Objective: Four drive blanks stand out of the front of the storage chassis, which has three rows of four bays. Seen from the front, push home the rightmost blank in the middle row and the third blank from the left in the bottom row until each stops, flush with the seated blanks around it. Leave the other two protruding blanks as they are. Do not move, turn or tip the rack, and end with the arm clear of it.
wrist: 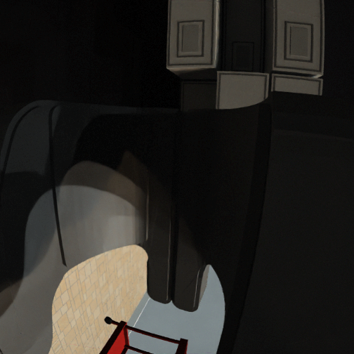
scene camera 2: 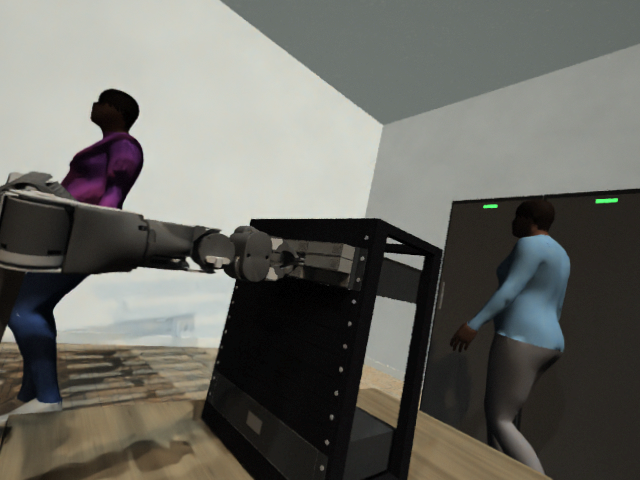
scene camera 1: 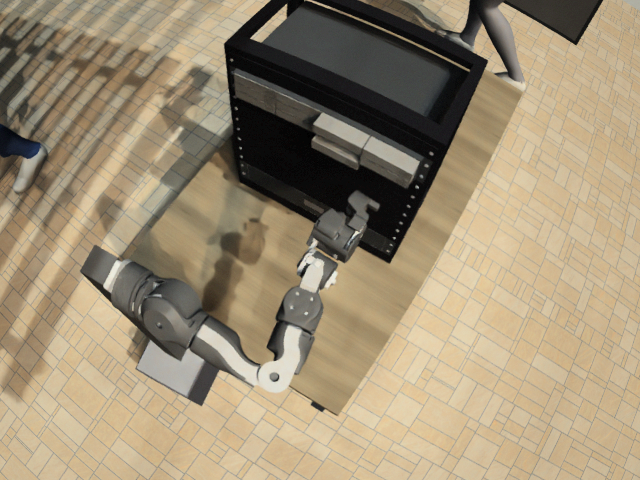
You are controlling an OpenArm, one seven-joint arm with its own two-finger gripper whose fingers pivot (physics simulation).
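The black rack (scene camera 1: 281, 64) (scene camera 2: 356, 392) holds the chassis near its top. The rightmost middle-row blank (wrist: 240, 90) (scene camera 2: 325, 262) and the rightmost top-row blank (wrist: 297, 85) (scene camera 1: 395, 155) stand out, one above the other; the gripper hides most of both in the wrist view. The third bottom-row blank (wrist: 192, 45) (scene camera 1: 334, 149) and third top-row blank (wrist: 299, 40) (scene camera 1: 340, 129) stand out, with a seated dark blank (wrist: 243, 55) between them. My gripper (wrist: 189, 210) (scene camera 2: 301, 258) (scene camera 1: 375, 205) is shut and empty, its tips close in front of the rightmost blanks. Contact cannot be told.
The rack stands on a wooden table (scene camera 1: 361, 310) (scene camera 2: 103, 439). The arm reaches in from the rack's front. Two people (scene camera 2: 111, 170) (scene camera 2: 535, 289) stand near the table. Dark cabinets (scene camera 2: 604, 310) are behind, and a red cart (wrist: 117, 340) shows beyond the rack.
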